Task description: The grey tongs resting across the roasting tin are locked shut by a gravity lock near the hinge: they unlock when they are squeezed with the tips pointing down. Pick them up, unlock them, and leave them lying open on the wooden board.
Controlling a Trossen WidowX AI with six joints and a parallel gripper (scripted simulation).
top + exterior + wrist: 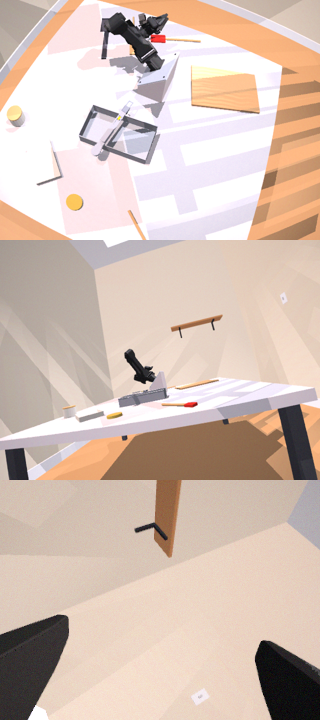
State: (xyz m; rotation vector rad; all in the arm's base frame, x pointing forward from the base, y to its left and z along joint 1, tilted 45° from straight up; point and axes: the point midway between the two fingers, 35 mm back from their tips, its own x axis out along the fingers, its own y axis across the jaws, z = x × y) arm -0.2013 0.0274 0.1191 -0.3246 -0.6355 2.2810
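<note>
Right now the yellow lock piece is 520 mm ahead of my gripper tip, 10 mm to the right of it and 170 mm below it. Round my gripper tip: wooden board 120 mm ahead, 390 mm to the left, 230 mm below; roasting tin 570 mm ahead, 10 mm to the left, 210 mm below; red spatula 70 mm behind, 20 mm to the left, 230 mm below.
</note>
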